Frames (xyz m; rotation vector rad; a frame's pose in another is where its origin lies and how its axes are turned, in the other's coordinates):
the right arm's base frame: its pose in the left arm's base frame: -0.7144 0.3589 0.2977 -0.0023 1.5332 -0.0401
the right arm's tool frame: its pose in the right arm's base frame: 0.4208 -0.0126 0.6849 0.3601 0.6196 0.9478
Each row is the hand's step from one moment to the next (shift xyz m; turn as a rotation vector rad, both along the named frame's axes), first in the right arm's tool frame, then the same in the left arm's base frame.
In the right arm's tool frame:
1: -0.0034 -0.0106 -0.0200 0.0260 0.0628 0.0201
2: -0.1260 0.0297 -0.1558 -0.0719 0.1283 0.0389
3: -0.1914 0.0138 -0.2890 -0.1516 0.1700 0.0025
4: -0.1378 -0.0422 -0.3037 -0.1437 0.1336 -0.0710
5: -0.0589 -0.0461 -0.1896 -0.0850 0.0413 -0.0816
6: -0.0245 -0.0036 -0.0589 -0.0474 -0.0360 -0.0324
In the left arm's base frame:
1: -0.0205 -0.0075 0.0068 0.0416 0.0550 0.0163
2: -0.0708 -0.0801 0.1721 0.1202 0.0081 0.0928
3: -0.1657 -0.1359 0.2728 0.1370 -0.0335 0.1789
4: -0.2230 -0.1210 0.2206 0.0570 -0.0427 0.1961
5: -0.1577 -0.0638 0.1123 -0.0178 -0.0437 0.1156
6: -0.0415 -0.0191 0.0447 -0.0309 -0.0575 0.0184

